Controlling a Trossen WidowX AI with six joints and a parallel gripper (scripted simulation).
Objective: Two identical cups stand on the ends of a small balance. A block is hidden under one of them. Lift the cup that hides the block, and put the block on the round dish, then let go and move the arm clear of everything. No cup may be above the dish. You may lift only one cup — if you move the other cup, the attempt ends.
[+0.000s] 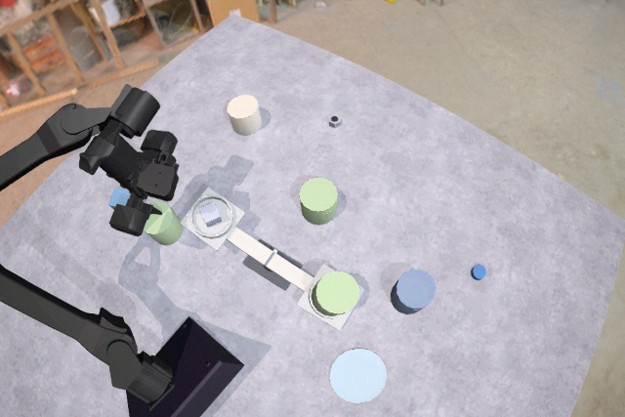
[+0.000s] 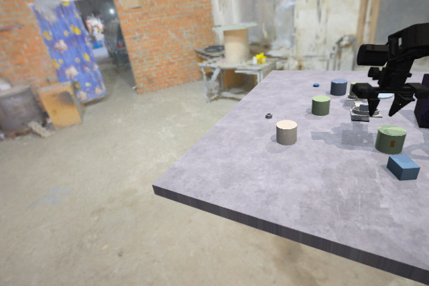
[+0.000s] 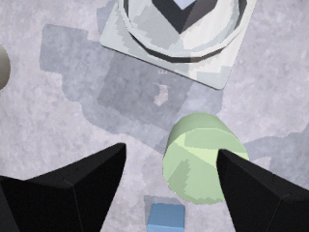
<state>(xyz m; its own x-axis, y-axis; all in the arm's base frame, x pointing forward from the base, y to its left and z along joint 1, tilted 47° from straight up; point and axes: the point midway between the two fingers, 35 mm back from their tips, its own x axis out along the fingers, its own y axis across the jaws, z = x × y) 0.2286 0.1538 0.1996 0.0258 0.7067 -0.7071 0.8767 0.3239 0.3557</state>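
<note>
Right now the pale blue round dish is 2 cm ahead of my gripper tip, 46 cm to the right of it and 10 cm below it. From my gripper tip the other things lie so: dark nut (40 cm ahead, 7 cm to the right, 9 cm below); cream cylinder (26 cm ahead, 10 cm to the left, 7 cm below); blue cube (7 cm behind, 13 cm to the left, 8 cm below).
</note>
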